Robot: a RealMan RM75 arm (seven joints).
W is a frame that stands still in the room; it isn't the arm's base.
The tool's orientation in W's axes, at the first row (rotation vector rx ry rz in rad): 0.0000, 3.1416, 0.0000
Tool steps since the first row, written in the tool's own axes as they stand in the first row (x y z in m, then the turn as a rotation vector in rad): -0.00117, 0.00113, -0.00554, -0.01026, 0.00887, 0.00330; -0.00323, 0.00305, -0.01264, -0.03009, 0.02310, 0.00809; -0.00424, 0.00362, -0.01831, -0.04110, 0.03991, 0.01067; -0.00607, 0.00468, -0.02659, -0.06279, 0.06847, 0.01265; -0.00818, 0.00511, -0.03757, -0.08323, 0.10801, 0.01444; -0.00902, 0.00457, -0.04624, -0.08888, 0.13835, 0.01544; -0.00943, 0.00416, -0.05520, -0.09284, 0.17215, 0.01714; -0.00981, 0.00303, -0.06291, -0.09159, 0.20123, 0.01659
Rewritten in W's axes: 0.00117, 0.00113, 0.00554, 0.01026, 0.00887, -0.00330; 0.00323, 0.00305, 0.01264, 0.03009, 0.02310, -0.00809; 0.00424, 0.00362, 0.01831, 0.04110, 0.03991, -0.01067; 0.00607, 0.00468, 0.02659, 0.06279, 0.06847, -0.01265; 0.00818, 0.00511, 0.03757, 0.08323, 0.10801, -0.01444; 0.00902, 0.00457, 0.04624, 0.08888, 0.13835, -0.01544; 0.00943, 0.00416, 0.05520, 0.09284, 0.17215, -0.01714; 0.00981, 0.00303, 0.06291, 0.09159, 0.20123, -0.01659
